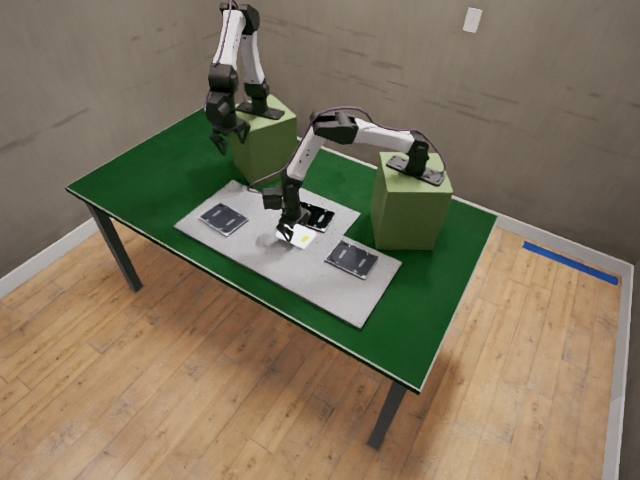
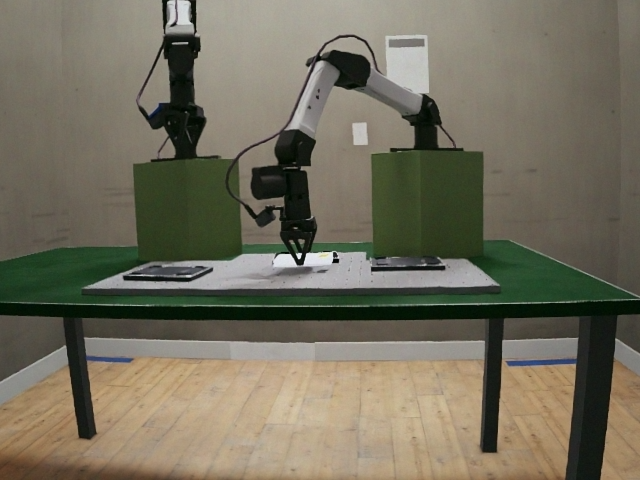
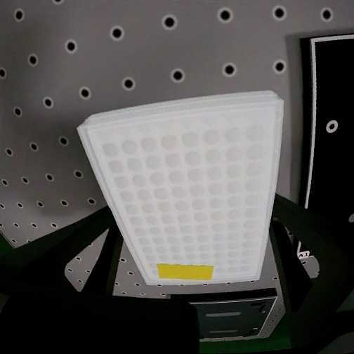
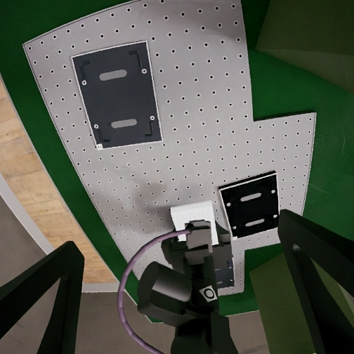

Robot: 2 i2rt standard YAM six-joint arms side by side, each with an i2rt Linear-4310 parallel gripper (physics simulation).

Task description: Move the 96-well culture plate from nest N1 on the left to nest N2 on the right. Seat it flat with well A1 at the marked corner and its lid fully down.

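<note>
The white lidded culture plate [image 1: 298, 241] [image 2: 316, 260] [image 3: 190, 185] [image 4: 194, 212] has a yellow label at one short end; its lid looks even. My left gripper [image 1: 286, 233] [image 2: 300, 262] [image 3: 192, 204] is shut on it across its long sides and holds it low above the board, apart from its shadow, beside the middle black nest [image 1: 324, 219] [image 3: 332, 170] [image 4: 250, 206]. The left nest [image 1: 223, 219] [image 2: 168, 272] [image 4: 118, 97] and right nest [image 1: 351, 259] [image 2: 408, 264] [image 3: 235, 320] are empty. My right gripper [image 1: 233, 146] is open and empty, high up. The plate's underside is hidden.
The grey perforated board [image 1: 310, 284] [image 2: 289, 290] [image 4: 195, 150] carries the nests on the green table [image 1: 155, 155] [image 2: 558, 284]. Two green pedestals [image 1: 410, 217] [image 1: 263, 144] [image 2: 426, 206] [image 2: 188, 211] bear the arms behind it. The middle nest lies close beside the held plate.
</note>
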